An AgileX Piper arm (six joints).
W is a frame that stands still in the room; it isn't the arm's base.
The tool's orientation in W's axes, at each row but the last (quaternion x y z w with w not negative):
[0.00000, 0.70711, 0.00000, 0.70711]
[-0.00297, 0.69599, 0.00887, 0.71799]
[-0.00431, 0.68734, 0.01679, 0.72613]
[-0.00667, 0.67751, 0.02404, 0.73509]
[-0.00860, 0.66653, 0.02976, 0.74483]
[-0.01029, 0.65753, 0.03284, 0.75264]
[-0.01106, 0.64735, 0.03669, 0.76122]
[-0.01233, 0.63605, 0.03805, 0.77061]
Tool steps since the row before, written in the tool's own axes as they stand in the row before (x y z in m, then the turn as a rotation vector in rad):
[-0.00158, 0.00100, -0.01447, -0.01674, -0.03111, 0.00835]
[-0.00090, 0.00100, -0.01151, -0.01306, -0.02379, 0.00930]
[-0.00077, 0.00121, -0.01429, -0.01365, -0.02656, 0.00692]
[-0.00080, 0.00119, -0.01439, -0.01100, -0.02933, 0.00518]
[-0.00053, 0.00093, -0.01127, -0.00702, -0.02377, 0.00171]
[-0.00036, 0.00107, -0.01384, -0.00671, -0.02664, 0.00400]
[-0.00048, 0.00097, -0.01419, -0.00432, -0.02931, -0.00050]
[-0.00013, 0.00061, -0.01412, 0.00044, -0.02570, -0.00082]
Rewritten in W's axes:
[-0.01447, 0.00100, 0.00158, 0.00835, -0.03111, 0.01674]
[-0.01155, 0.00080, 0.00055, 0.00929, -0.02374, 0.01315]
[-0.01434, 0.00078, 0.00000, 0.00697, -0.02659, 0.01356]
[-0.01445, 0.00056, -0.00035, 0.00557, -0.02936, 0.01072]
[-0.01129, 0.00032, -0.00070, 0.00225, -0.02387, 0.00653]
[-0.01380, 0.00024, -0.00148, 0.00474, -0.02658, 0.00645]
[-0.01412, 0.00003, -0.00179, 0.00088, -0.02944, 0.00328]
[-0.01390, -0.00035, -0.00255, 0.00119, -0.02565, -0.00134]

